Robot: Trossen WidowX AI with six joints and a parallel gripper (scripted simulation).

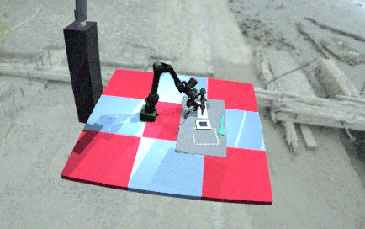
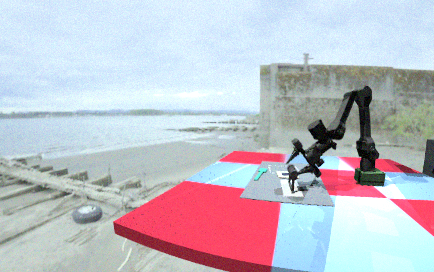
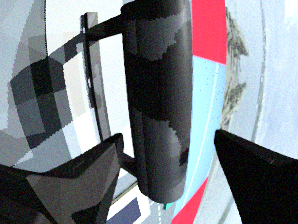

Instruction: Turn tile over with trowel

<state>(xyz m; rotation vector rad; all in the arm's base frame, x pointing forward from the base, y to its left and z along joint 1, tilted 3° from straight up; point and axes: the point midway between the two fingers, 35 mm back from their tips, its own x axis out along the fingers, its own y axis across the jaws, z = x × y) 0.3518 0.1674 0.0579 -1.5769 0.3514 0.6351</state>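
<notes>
Now: gripper tip 160 mm to the left of the white tile, 70 mm above it and 20 mm short of it. From my gripper tip the other things lie so: grey mat: 140 mm to the right, 90 mm below, 20 mm ahead; small teal trowel: 160 mm ahead, 150 mm to the right, 70 mm below.
</notes>
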